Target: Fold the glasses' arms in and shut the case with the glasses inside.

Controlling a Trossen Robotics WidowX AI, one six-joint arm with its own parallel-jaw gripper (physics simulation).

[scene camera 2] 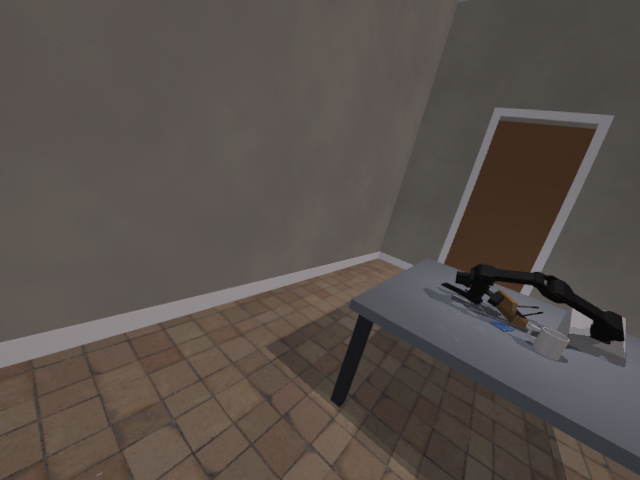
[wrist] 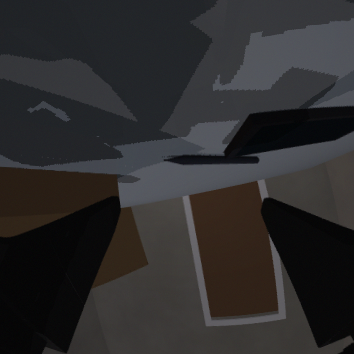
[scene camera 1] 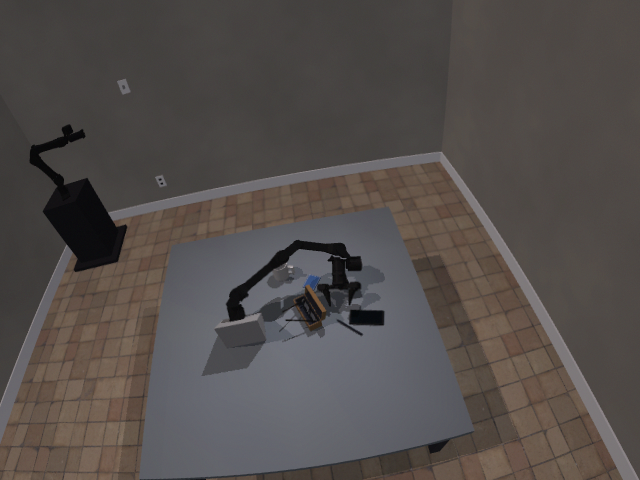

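Where they show: gripper, fingertip midpoint: [wrist: 191, 204] [scene camera 1: 339, 306]; arm's base at its link origin: [scene camera 2: 600, 334] [scene camera 1: 237, 319].
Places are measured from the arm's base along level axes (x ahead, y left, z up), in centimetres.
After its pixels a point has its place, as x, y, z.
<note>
The orange-brown case [scene camera 1: 315, 304] {34.8, 1.1, -3.1} [scene camera 2: 507, 303] {34.9, 5.0, -1.2} stands open on the table, its lid raised on the side toward my gripper. Part of the case [wrist: 60, 195] {34.0, -1.3, -6.2} shows at the left of the wrist view, behind one finger. The dark glasses [scene camera 1: 307, 310] {30.8, 0.7, -5.7} lie in the open case, and their two thin arms stick out over its edge, away from the lid, unfolded. My gripper [scene camera 1: 339, 304] {44.9, -2.3, -3.8} [wrist: 191, 204] {44.9, -2.3, -3.8} points down with its fingers wide open and empty, just beyond the lid's outer side. One finger is close to the lid; whether they touch is unclear.
A black phone-like slab [scene camera 1: 367, 317] {55.6, -9.1, -7.6} [wrist: 300, 131] {53.8, -6.9, -7.6} and a dark pen [scene camera 1: 349, 327] {46.8, -11.8, -7.7} [wrist: 220, 160] {46.6, -10.6, -7.7} lie past the gripper. A blue card [scene camera 1: 311, 281] {35.7, 18.2, -7.9} [scene camera 2: 501, 326] {36.1, 19.3, -7.9} and a white mug [scene camera 1: 280, 272] {22.2, 22.7, -1.7} [scene camera 2: 551, 344] {23.3, 30.6, -2.9} are behind the case. My arm's base is on a white block [scene camera 1: 242, 331] {2.4, -8.5, 2.5}.
</note>
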